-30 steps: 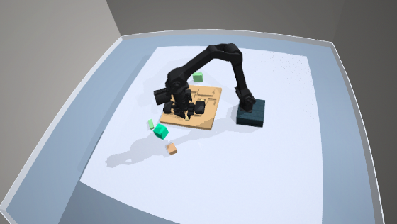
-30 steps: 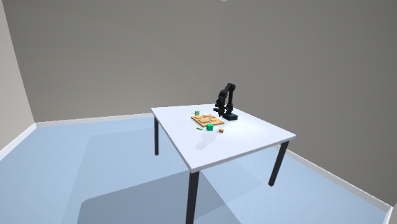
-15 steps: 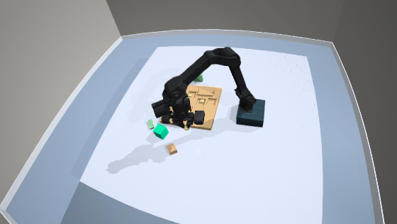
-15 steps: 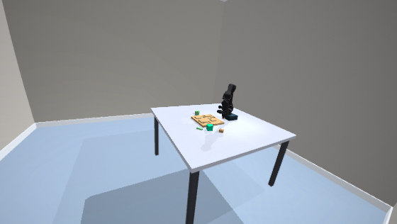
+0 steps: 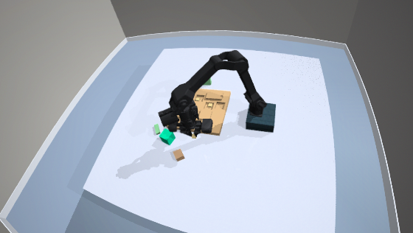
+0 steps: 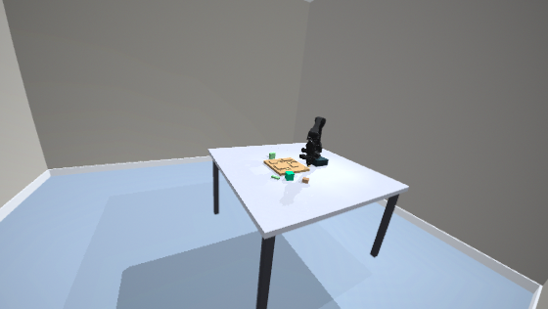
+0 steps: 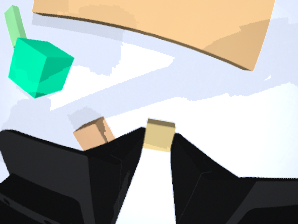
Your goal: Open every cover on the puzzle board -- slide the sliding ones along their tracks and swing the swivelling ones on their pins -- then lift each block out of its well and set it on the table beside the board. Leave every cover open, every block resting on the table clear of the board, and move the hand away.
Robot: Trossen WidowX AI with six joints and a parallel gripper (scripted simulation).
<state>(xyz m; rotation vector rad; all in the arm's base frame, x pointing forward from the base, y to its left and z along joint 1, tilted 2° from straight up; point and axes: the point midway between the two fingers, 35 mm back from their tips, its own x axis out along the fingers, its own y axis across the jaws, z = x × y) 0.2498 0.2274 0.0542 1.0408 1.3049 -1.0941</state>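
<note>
Right now my gripper tip is 24 cm to the left of the tan puzzle board, 8 cm short of it and 7 cm above it. Also, from my gripper tip: tan cube 8 cm to the left, 8 cm below, 7 cm ahead; then light green bar 26 cm ahead, 8 cm below, 4 cm to the right; then green cube 17 cm ahead, 6 cm below.
</note>
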